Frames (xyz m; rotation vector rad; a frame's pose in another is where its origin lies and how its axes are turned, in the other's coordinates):
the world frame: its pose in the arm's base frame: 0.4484 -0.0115 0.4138 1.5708 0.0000 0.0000
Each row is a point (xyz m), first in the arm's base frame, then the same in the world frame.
Working: the arm's base frame: its pose in the world frame: -0.4484 -0.4138 -0.0115 -1.5708 0.0000 0.0000

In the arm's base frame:
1: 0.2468 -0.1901 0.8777
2: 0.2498 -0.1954 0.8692
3: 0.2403 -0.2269 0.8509
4: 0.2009 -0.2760 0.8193
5: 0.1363 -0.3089 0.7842
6: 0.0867 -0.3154 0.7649
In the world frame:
1: -0.2016 0.4639 0.1786
2: -0.1986 0.4554 0.1839
3: -0.2081 0.4371 0.2154
4: -0.2475 0.4055 0.2645
5: -0.3121 0.3704 0.2974
6: -0.3617 0.3511 0.3039

